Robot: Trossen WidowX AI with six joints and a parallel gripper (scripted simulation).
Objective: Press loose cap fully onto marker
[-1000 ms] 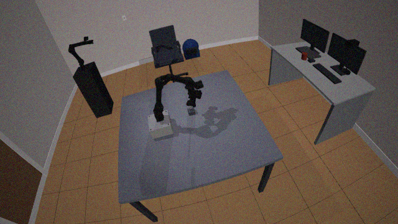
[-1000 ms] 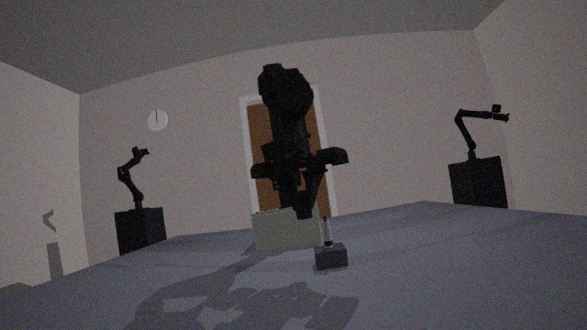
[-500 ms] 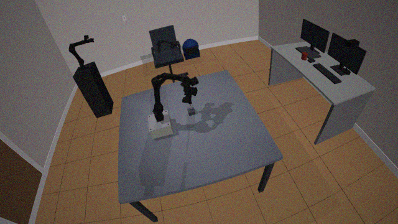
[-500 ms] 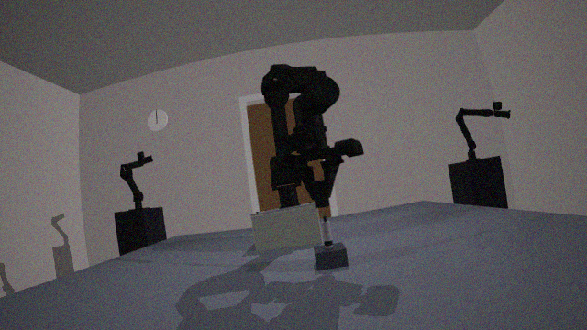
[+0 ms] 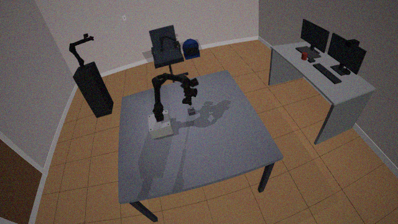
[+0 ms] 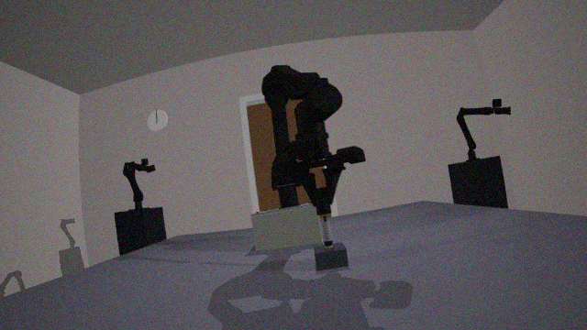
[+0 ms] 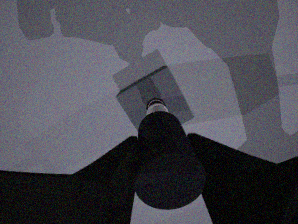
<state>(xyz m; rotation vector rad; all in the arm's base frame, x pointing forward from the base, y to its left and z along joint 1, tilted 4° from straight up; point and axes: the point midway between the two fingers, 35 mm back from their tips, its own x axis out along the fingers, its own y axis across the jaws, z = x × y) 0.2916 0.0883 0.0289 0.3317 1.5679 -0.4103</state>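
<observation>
Now: gripper tip 10 cm above the holder block. Also, from my gripper tip: dark marker cap: 1 cm above.
</observation>
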